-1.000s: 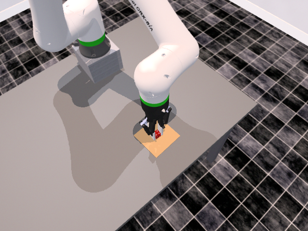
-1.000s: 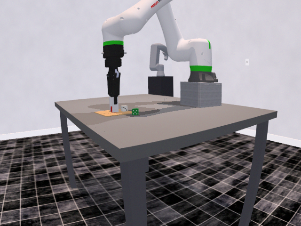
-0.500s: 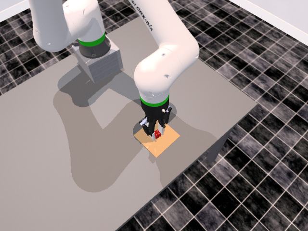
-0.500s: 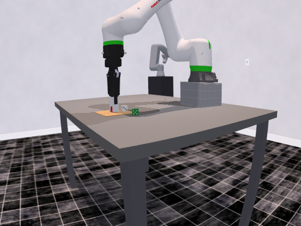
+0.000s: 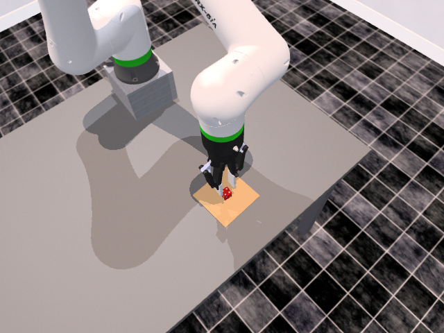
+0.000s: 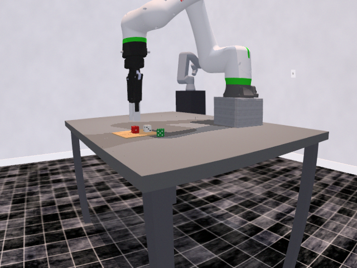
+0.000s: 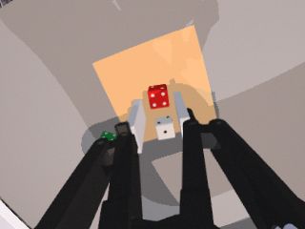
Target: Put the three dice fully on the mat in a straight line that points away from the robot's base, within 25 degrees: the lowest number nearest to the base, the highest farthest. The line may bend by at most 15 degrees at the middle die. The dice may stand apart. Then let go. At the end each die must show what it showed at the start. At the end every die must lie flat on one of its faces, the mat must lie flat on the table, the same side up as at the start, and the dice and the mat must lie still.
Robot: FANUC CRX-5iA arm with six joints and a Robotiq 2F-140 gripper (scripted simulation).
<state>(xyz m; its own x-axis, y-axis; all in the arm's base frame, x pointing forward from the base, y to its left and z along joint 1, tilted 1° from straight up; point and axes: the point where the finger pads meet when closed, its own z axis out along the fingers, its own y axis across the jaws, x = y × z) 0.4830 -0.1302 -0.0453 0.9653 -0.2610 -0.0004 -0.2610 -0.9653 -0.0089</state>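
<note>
Now: the green die 11 cm to the left of my hand, 7 cm below it and 4 cm behind it. The rest, counted from my hand: red die (7 cm below); then white die (7 cm below, 5 cm behind, 1 cm to the left); then mat (8 cm below).
</note>
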